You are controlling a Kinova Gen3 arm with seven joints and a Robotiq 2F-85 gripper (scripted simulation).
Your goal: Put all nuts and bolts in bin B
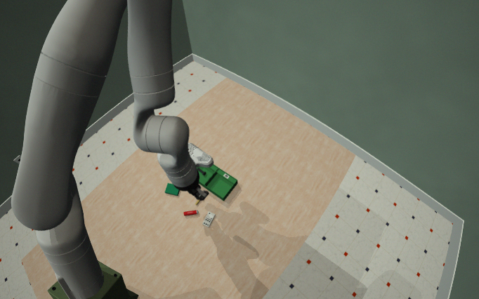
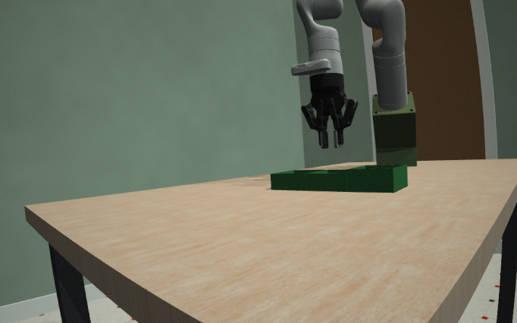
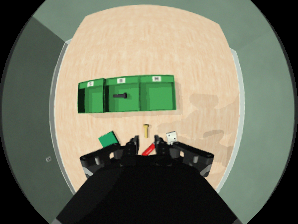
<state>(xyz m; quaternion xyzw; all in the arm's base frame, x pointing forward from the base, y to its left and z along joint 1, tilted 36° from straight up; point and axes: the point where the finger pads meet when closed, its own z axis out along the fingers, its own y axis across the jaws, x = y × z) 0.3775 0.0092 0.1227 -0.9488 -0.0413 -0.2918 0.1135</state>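
My hand is 9 cm above the brass bolt. From my hand the other things lie so: green bin 8 cm ahead, 7 cm to the left, 7 cm below; then white domino 9 cm below, 7 cm to the right, 2 cm behind; then red cylinder 9 cm below, 5 cm behind, 1 cm to the right.
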